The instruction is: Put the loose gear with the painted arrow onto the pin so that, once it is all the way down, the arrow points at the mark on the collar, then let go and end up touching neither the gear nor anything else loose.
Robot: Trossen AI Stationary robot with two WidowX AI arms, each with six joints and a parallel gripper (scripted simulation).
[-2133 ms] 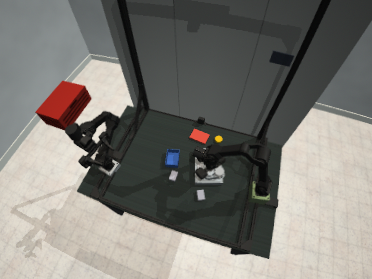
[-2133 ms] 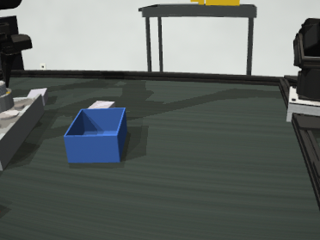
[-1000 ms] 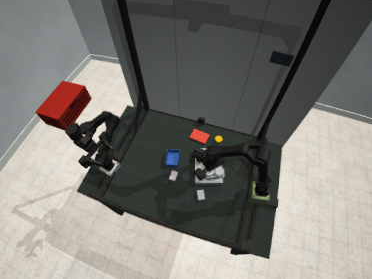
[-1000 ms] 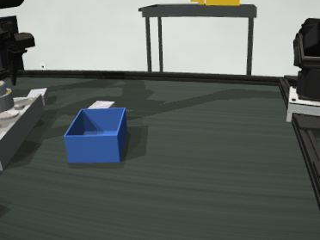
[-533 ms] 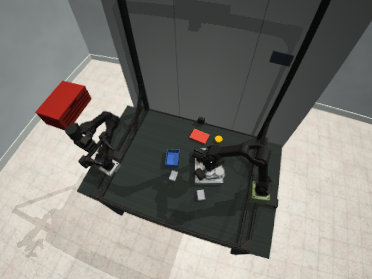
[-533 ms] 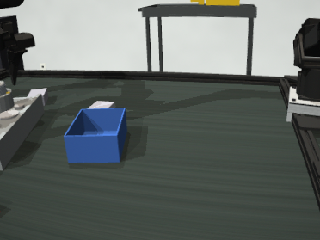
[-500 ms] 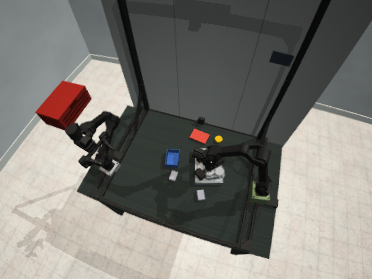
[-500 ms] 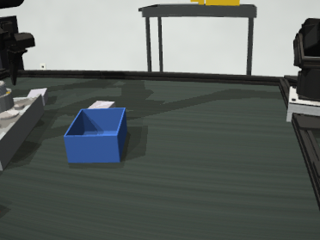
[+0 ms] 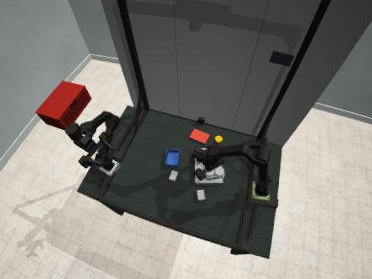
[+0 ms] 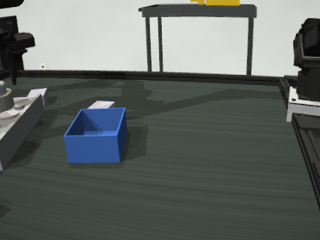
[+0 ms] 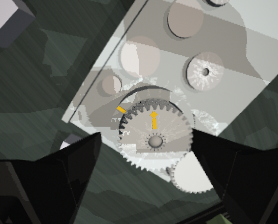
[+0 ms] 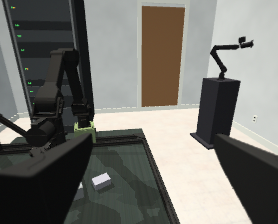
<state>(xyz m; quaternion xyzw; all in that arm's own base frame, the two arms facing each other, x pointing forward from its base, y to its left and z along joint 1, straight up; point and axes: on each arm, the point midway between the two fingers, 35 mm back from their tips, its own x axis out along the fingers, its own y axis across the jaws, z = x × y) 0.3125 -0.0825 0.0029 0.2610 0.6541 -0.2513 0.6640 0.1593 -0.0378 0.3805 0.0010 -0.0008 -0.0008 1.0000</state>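
Now: left hand 4 cm above the yellow mark and 3 cm to the left of it. The rest, counted from my left hand: blue bin 24 cm to the right, 10 cm below, 7 cm behind; then yellow disc 28 cm behind, 10 cm below, 4 cm to the left; then fixed gear 6 cm to the left, 6 cm below, 2 cm behind.
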